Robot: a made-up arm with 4 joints.
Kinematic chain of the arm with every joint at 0, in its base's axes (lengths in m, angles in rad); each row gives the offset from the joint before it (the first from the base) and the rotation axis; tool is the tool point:
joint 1: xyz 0 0 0.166 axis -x
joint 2: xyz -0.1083 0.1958 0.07 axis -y
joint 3: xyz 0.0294 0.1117 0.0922 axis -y
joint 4: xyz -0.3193 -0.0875 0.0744 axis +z
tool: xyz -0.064 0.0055 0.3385
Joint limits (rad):
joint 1: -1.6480..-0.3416
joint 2: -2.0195..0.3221
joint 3: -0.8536..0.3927
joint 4: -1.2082..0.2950
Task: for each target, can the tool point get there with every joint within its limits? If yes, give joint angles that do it. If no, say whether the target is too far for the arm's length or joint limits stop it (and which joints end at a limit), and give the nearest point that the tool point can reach.
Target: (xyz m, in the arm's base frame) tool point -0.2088 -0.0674 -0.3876
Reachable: no: joint limits stop it (at a limit: joint 1, joint 2, joint 3, joint 4) | nearest point 0.4400 0.2929 -0.0410 | short by 0.819 m
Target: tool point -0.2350 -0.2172 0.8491
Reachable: yes | joints -0.6114 -0.2817 -0.1402 0.1743
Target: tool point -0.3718 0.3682 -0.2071
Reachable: no: joint limits stop it (at a limit: joint 1, joint 2, joint 3) | nearest point -0.6699 0.1316 0.4539 | short by 0.763 m
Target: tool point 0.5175 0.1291 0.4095
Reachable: yes | joints -1.4337 -1.7992 -0.7119 -0.5647
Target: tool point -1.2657 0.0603 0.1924
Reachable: no: too far | nearest point -0.6688 0.1183 0.4502 | short by 0.653 m
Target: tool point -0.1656 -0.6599 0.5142
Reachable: yes | joints -1.4608 -0.1092 -0.4221 -0.9023
